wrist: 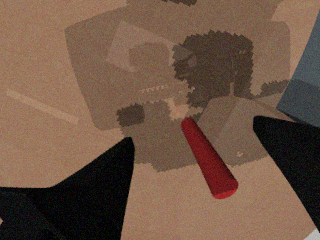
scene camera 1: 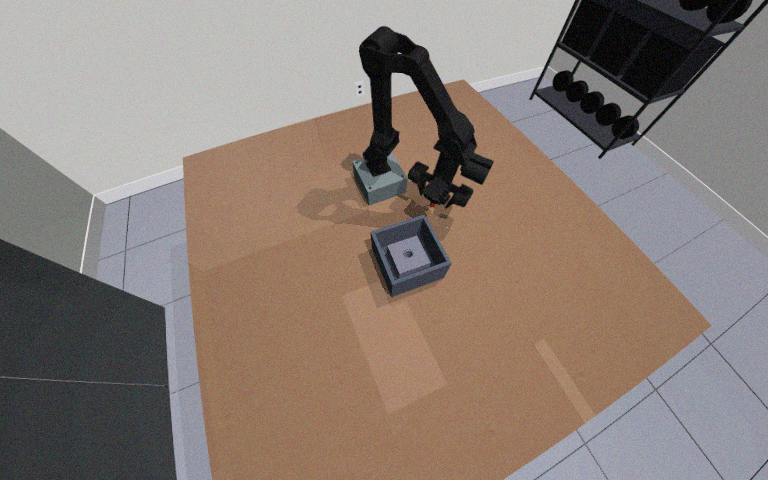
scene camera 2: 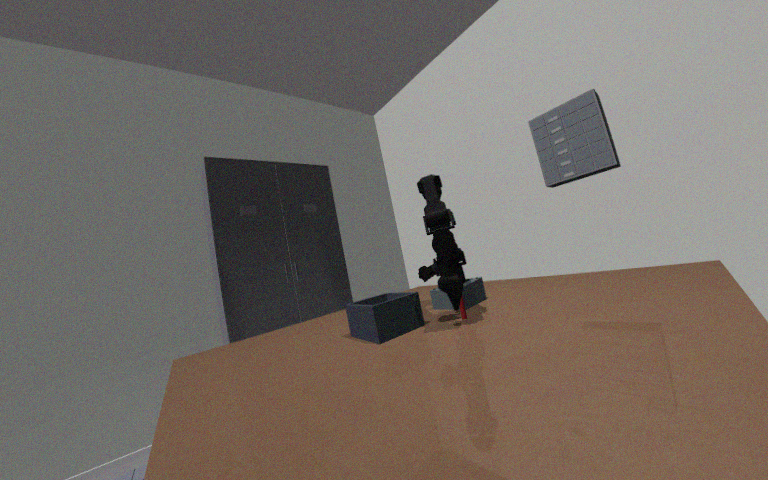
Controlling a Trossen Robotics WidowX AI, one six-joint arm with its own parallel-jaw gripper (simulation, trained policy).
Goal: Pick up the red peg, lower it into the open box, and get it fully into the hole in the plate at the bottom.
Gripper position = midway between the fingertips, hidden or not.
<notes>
I see my gripper [scene camera 1: 433, 200], a red peg [wrist: 221, 183] and a plate [scene camera 1: 408, 256].
My gripper is seen too in the wrist view [wrist: 194, 133] and in scene camera 2 [scene camera 2: 457, 305]. The wrist view does not show the plate: it is out of frame. Scene camera 2 misses the plate, which is hidden by a grey box.
</notes>
